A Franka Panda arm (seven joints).
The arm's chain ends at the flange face. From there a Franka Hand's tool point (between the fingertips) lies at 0.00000 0.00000 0.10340 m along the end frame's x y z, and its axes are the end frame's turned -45 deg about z.
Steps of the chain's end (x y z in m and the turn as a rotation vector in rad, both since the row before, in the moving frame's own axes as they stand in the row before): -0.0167 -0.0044 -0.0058 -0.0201 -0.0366 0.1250; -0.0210 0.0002 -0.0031 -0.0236 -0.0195 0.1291; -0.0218 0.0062 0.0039 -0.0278 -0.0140 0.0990; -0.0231 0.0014 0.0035 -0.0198 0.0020 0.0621; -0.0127 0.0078 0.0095 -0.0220 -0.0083 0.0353; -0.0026 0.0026 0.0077 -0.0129 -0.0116 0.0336; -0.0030 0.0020 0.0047 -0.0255 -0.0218 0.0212
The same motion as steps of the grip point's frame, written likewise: -0.0128 -0.0164 -0.0059 0.0117 -0.0401 0.1250; -0.0182 -0.0146 -0.0031 -0.0029 -0.0305 0.1291; -0.0229 -0.0102 0.0038 -0.0098 -0.0296 0.0990; -0.0187 -0.0138 0.0035 -0.0154 -0.0126 0.0621; -0.0167 -0.0025 0.0095 -0.0097 -0.0214 0.0353; -0.0055 0.0001 0.0077 -0.0009 -0.0173 0.0336; -0.0070 -0.0005 0.0046 -0.0026 -0.0334 0.0212
